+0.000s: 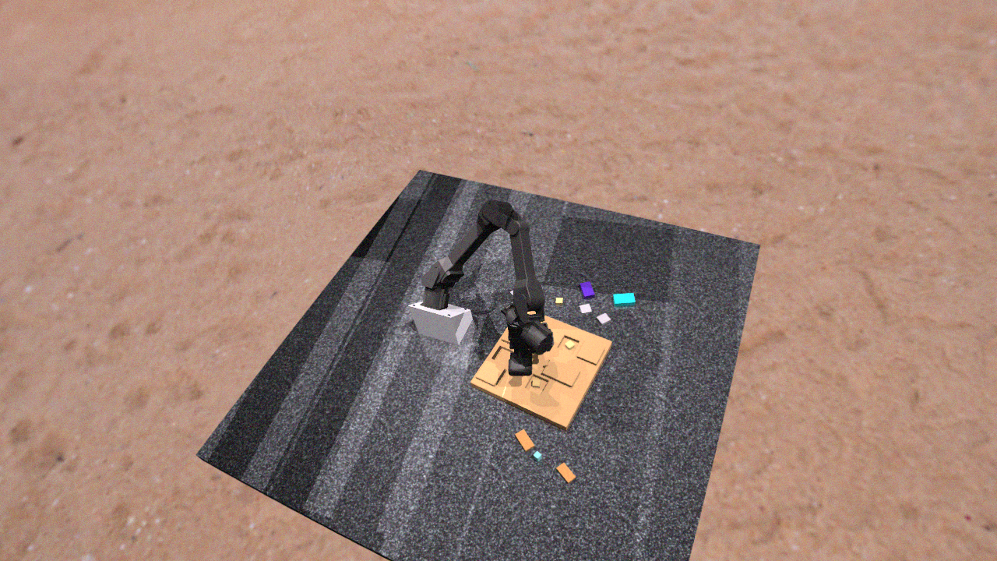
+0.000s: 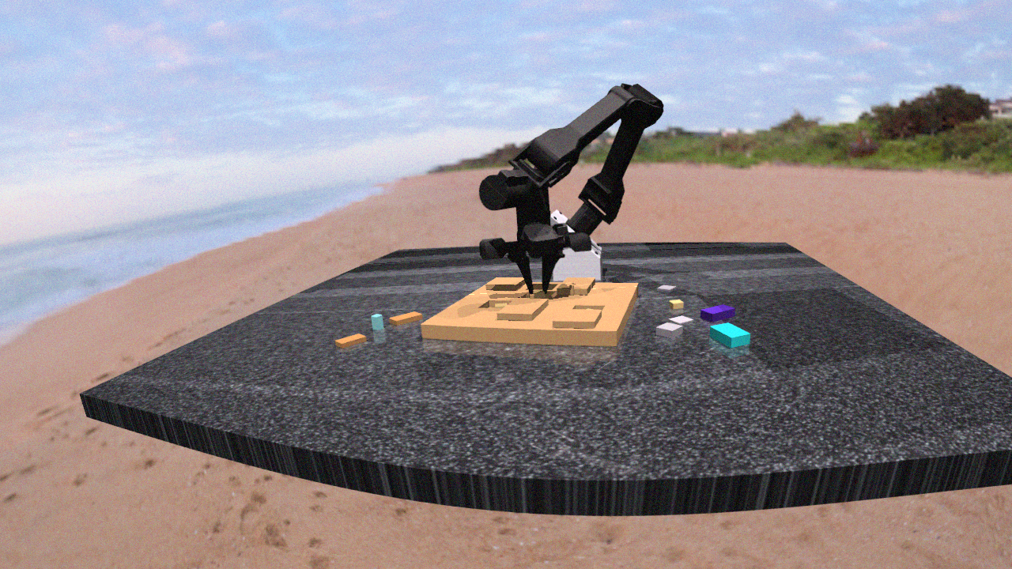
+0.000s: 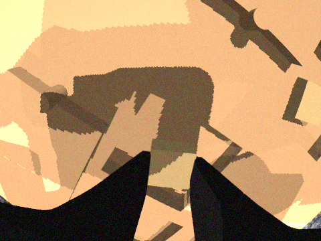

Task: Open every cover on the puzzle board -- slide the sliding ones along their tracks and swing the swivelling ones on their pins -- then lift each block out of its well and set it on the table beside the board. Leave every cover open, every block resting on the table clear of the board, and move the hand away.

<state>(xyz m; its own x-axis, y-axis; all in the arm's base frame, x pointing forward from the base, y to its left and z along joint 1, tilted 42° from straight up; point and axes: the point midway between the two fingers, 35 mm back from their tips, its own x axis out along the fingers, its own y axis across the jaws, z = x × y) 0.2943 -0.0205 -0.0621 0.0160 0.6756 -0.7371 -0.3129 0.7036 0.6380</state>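
Right now the tan puzzle board is 5 cm ahead of my gripper tip. Round my gripper tip: purple block (31 cm to the left, 10 cm ahead, 2 cm below); small cyan block (25 cm to the right, 13 cm ahead, 1 cm below).
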